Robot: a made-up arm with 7 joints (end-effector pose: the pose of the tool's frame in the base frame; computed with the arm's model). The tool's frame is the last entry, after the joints. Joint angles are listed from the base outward.
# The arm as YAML. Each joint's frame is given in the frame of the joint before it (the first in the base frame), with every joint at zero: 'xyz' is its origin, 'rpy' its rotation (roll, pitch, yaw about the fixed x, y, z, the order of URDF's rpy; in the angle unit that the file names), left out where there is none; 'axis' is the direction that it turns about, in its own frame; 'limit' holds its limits. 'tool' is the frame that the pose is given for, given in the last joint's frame.
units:
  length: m
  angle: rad
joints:
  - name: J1
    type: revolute
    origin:
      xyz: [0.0, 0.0, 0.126]
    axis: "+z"
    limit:
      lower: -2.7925
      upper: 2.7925
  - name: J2
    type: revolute
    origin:
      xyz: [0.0, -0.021, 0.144]
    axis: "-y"
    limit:
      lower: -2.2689
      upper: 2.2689
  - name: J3
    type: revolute
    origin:
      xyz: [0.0, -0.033, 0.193]
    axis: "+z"
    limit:
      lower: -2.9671
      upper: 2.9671
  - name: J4
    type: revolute
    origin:
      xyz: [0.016, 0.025, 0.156]
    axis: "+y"
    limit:
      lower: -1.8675
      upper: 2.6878
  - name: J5
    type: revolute
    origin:
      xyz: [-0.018, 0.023, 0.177]
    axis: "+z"
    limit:
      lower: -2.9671
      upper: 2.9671
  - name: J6
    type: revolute
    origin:
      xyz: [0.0, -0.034, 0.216]
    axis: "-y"
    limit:
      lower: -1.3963
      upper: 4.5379
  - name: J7
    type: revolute
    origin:
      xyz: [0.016, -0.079, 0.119]
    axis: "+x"
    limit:
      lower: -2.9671
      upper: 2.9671
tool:
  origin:
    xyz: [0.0, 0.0, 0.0]
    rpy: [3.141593, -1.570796, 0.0]
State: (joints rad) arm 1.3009 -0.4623 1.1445 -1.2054 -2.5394 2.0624 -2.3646
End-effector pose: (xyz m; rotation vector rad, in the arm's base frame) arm 0.2234 -0.1291 0.8435 0.4020 0.4088 0.3682
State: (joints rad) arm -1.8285 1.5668 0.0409 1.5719 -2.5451 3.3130 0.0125
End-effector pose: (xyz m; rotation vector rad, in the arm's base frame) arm 0.2038 0.3939 0.5549 1.0651 1.5260 -0.8958
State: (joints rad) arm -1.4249 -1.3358 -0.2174 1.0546 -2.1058 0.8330 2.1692
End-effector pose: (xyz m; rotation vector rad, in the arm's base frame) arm 0.1344 -0.7241 0.0061 1.1648 -1.3197 0.3635
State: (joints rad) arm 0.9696 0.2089 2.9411 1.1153 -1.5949 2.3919 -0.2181
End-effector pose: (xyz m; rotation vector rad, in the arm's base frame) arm -0.0985 -0.4018 0.8054 1.4144 0.3514 -0.3331
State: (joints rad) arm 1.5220 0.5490 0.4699 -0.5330 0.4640 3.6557 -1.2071
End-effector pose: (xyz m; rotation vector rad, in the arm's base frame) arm 0.0949 -0.3693 0.7837 -0.2958 2.5002 0.2307
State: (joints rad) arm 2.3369 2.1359 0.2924 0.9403 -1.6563 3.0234 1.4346
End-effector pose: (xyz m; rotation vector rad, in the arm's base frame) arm 0.3539 -0.4789 0.0517 1.9446 0.4541 -1.5808
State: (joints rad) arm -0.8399 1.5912 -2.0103 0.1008 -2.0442 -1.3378 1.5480
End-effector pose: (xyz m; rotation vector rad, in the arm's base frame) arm -0.4743 0.6089 0.2972 1.8592 0.1100 1.3949
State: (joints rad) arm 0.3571 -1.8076 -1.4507 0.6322 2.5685 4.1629 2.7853
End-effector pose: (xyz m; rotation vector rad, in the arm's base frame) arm 0.5945 0.0032 -0.0839 0.8414 -0.7111 -1.1694
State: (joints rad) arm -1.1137 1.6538 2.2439 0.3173 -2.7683 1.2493 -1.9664
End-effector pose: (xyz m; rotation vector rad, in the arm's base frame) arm -0.3441 0.6493 -0.0637 -1.2597 -0.9720 -0.4460
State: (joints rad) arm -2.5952 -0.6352 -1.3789 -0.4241 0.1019 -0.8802 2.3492
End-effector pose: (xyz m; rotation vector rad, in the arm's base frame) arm -0.3498 -0.2355 0.9584 -2.0482 -0.4682 0.2868
